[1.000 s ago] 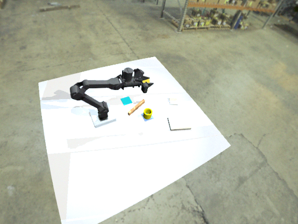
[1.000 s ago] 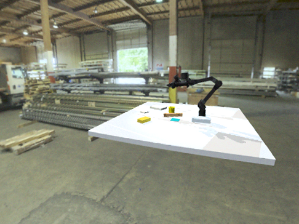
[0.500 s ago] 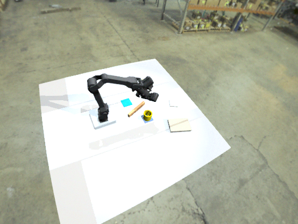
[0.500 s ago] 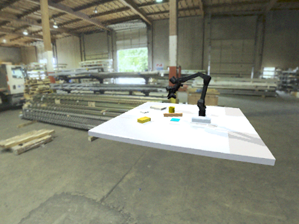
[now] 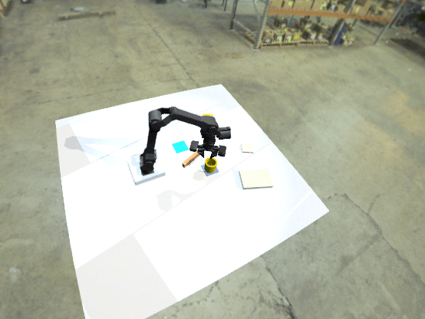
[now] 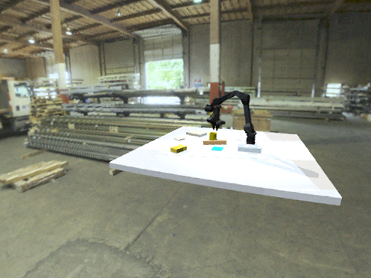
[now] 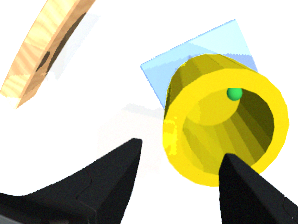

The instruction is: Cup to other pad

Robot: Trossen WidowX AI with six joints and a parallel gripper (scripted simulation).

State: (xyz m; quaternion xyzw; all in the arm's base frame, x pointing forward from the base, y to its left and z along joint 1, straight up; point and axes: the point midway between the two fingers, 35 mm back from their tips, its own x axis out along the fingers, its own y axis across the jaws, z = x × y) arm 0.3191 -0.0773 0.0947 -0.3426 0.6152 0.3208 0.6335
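Now: the yellow cup 2 cm ahead of my gripper tip, 2 cm to the right of it and 6 cm below it. From my gripper tip the other things lie so: wooden bar: 3 cm behind, 10 cm to the left, 9 cm below; blue pad: 3 cm ahead, 1 cm to the right, 11 cm below; cyan pad: 8 cm behind, 20 cm to the left, 11 cm below.
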